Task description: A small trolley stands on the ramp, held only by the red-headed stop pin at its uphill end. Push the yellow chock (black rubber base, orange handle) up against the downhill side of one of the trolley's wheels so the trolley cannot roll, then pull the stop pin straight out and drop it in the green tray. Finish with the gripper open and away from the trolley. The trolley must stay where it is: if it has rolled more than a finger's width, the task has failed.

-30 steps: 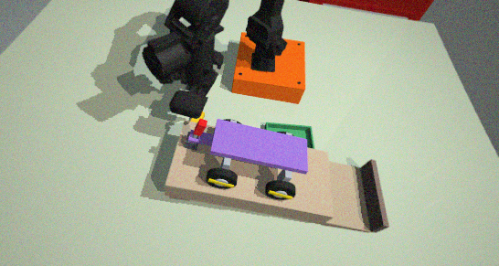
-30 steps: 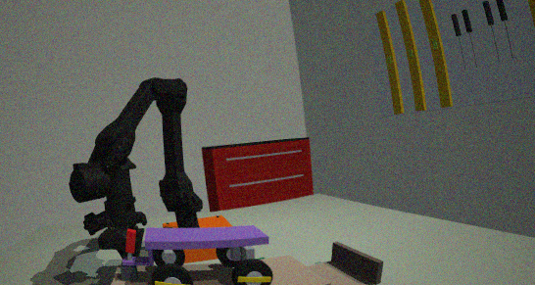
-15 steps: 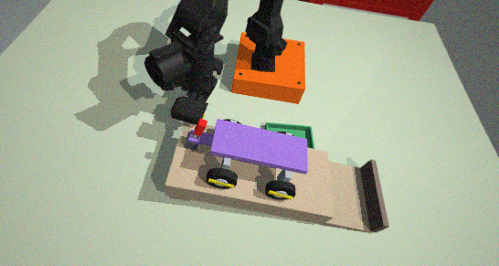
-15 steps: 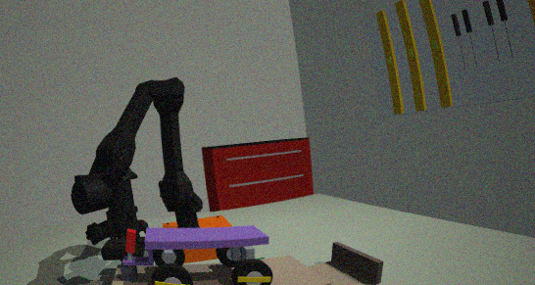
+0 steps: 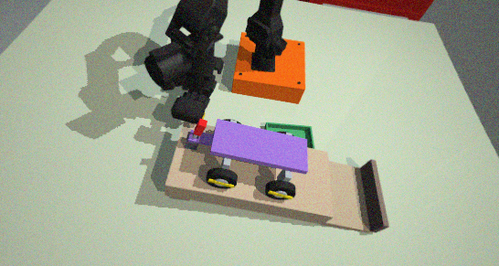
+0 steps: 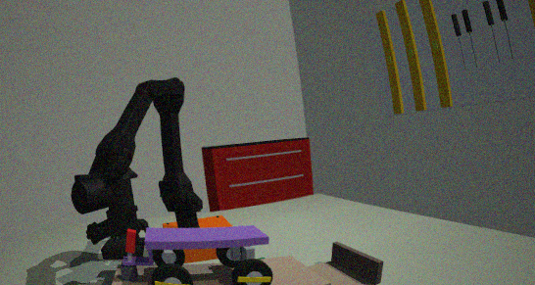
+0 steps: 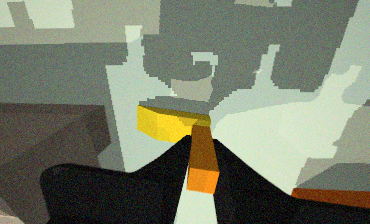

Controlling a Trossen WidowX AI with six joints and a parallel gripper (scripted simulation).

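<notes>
Now: gripper tip 13 cm short of the red-headed stop pin, 1 cm to the right of it and 10 cm below it. Also, from my gripper tip: yellow chock (2 cm ahead, 1 cm below); then trolley (16 cm ahead, 13 cm to the left, 8 cm above); then dark end wall (18 cm ahead, 41 cm to the left).
</notes>
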